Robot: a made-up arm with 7 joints. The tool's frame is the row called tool. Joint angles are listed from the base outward. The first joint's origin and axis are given. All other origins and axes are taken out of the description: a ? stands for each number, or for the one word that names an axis. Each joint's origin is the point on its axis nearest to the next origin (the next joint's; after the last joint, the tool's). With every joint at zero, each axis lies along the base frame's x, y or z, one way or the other. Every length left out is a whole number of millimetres.
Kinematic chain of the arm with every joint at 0, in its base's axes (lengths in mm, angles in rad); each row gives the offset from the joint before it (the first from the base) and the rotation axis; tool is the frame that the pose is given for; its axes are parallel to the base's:
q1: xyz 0 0 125 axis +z
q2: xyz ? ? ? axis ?
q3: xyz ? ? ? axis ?
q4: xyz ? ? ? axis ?
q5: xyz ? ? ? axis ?
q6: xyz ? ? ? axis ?
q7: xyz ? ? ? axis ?
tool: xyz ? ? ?
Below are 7 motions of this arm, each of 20 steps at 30 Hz.
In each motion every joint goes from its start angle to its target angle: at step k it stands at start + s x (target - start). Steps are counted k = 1, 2, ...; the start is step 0. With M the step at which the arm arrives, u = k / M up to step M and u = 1 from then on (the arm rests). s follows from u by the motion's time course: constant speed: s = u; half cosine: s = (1 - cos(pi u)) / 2; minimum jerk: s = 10 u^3 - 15 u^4 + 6 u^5.
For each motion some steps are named. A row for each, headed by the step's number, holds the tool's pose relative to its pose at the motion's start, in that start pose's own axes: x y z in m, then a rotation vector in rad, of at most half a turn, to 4 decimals.
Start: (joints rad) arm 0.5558 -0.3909 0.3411 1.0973 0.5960 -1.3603 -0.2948
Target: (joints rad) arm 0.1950 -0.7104 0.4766 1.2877 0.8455 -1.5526 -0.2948
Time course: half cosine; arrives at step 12
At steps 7, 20:
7: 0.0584 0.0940 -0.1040 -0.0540 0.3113 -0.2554
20: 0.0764 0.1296 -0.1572 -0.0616 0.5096 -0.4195

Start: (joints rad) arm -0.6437 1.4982 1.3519 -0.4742 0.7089 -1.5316 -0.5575
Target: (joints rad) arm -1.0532 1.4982 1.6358 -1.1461 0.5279 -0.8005 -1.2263
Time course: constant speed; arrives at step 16
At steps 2, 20:
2: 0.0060 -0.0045 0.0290 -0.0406 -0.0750 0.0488
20: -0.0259 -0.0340 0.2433 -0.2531 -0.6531 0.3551

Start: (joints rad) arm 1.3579 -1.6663 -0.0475 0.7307 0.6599 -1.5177 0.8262
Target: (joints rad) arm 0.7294 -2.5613 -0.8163 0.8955 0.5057 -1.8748 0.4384
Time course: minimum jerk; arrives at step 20
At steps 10, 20:
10: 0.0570 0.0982 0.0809 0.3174 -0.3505 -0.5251
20: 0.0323 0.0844 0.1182 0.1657 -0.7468 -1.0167

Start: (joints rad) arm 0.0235 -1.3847 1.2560 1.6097 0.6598 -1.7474 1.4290
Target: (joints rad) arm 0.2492 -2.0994 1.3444 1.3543 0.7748 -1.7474 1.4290
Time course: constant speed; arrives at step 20
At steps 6, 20:
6: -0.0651 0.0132 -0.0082 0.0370 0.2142 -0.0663
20: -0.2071 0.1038 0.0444 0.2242 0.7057 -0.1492

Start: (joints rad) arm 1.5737 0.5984 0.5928 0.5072 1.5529 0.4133 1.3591
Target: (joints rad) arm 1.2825 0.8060 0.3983 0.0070 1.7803 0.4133 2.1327
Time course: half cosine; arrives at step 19
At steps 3, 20:
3: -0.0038 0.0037 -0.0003 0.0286 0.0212 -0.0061
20: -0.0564 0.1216 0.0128 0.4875 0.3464 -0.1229

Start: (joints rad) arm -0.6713 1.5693 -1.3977 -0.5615 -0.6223 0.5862 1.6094
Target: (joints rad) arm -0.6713 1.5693 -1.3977 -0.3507 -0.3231 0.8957 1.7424
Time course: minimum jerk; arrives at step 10
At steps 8, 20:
8: -0.1317 -0.0756 0.0403 -0.1004 -0.1356 -0.4777
20: -0.1413 -0.0783 0.0419 -0.1032 -0.1447 -0.5078

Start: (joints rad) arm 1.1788 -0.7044 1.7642 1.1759 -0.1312 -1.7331 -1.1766
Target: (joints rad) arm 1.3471 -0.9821 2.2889 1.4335 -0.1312 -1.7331 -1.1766
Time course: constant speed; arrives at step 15
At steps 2, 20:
2: 0.0256 0.0000 -0.0432 0.0422 0.0792 0.0516
20: 0.0922 0.0194 -0.3358 0.3742 0.5499 0.3360

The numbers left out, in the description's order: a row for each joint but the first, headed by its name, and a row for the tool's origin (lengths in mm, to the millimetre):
q2: xyz -353 -263 0, axis +x
q3: xyz 0 59 347, axis +z
q4: xyz -450 -60 0, axis -x
q5: xyz 0 9 146, axis +z
q6: xyz 73 -84 0, axis -x
q7: xyz 0 -143 86, axis +y
tool: xyz 346 0 -35

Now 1 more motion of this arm.
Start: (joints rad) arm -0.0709 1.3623 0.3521 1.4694 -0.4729 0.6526 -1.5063
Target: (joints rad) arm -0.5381 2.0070 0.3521 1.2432 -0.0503 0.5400 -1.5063
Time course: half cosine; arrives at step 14
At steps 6, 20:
6: -0.0789 -0.0160 0.1339 -0.0103 0.1181 -0.2928
20: -0.2099 0.0898 0.4392 -0.1568 0.1155 -0.7906

